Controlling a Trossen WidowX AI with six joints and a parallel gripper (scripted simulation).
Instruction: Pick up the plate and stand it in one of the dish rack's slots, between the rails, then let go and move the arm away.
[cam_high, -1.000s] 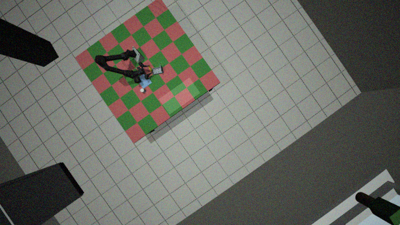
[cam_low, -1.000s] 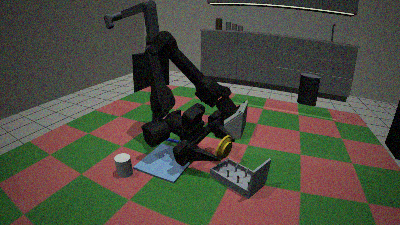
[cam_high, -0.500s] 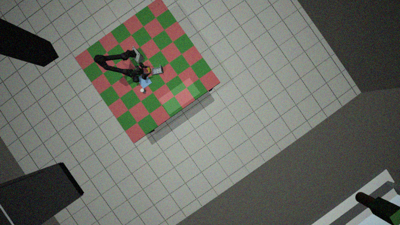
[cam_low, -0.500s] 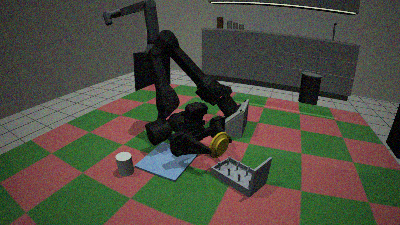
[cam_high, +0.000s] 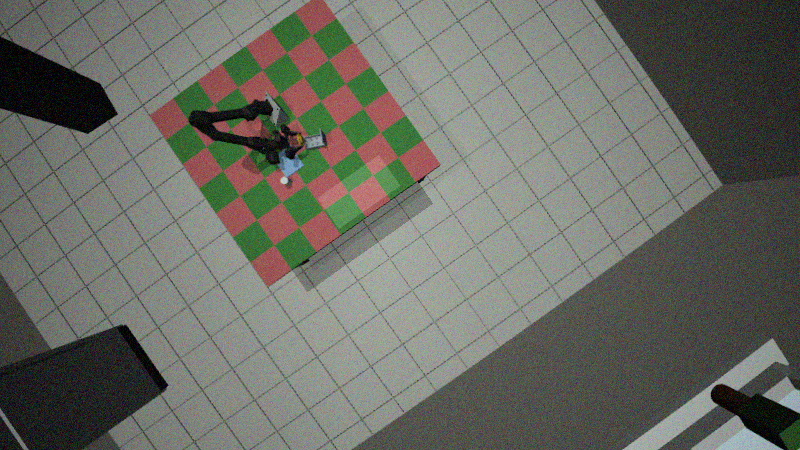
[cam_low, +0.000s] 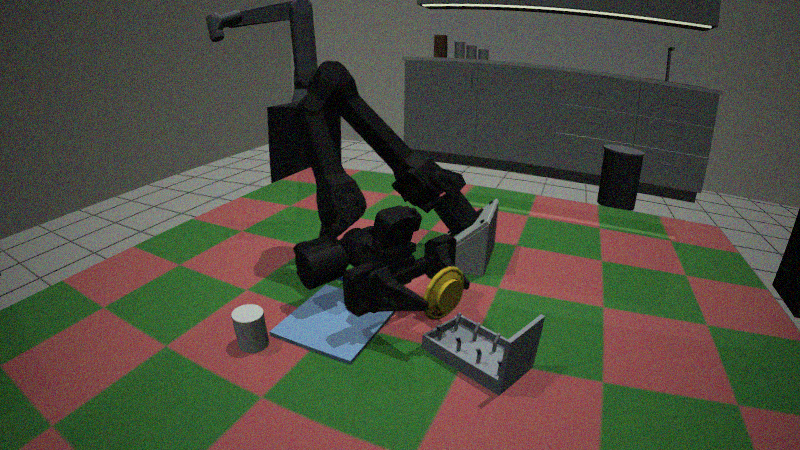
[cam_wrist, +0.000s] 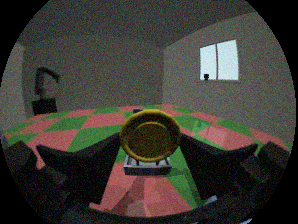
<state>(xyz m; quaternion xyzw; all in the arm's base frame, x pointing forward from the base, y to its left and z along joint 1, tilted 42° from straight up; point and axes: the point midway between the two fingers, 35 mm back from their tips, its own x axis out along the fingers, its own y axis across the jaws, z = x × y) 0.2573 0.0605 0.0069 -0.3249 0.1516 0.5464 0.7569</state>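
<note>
The grey dish rack is 2 cm ahead of my gripper tip, 5 cm to the left of it and 5 cm below it. From my gripper tip the other things lie so: light blue mat: 3 cm ahead, 15 cm to the right, 7 cm below; blue spoon: 8 cm behind, 19 cm to the right, 7 cm below; yellow plate: 1 cm to the right.
</note>
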